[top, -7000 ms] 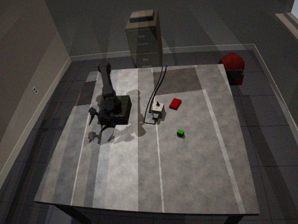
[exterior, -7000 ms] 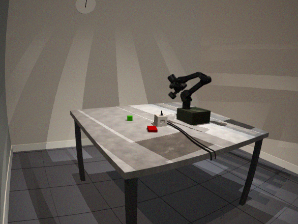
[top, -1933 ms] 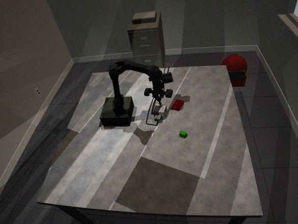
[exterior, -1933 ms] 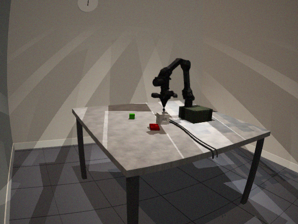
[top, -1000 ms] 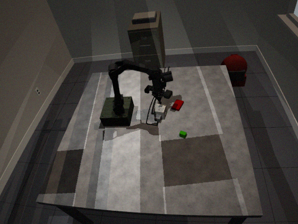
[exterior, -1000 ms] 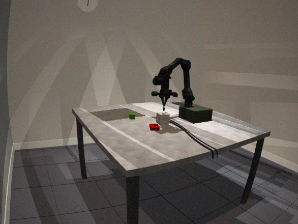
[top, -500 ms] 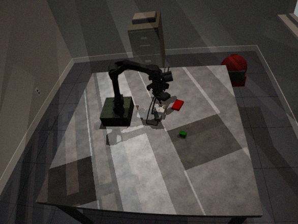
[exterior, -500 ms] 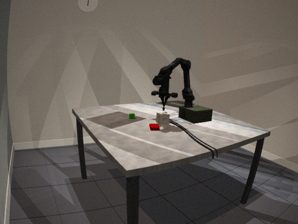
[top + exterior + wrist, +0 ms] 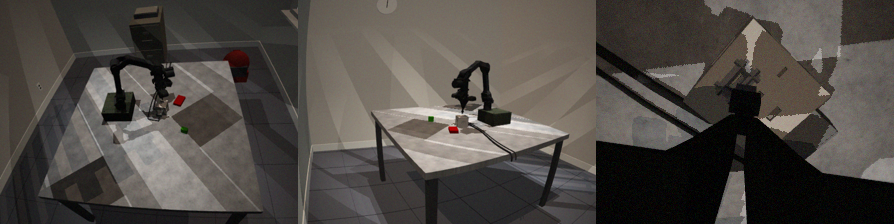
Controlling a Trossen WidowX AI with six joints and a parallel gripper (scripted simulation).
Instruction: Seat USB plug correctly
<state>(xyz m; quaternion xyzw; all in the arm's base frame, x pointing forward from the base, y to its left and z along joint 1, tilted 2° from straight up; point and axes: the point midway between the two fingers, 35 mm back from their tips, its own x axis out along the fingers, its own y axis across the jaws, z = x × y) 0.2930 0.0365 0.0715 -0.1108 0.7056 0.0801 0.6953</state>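
Right now the dark USB plug is 20 mm below my gripper tip. Round my gripper tip: small green cube: 220 mm to the right, 130 mm ahead, 120 mm below; then red block: 130 mm below, 130 mm ahead, 70 mm to the left.
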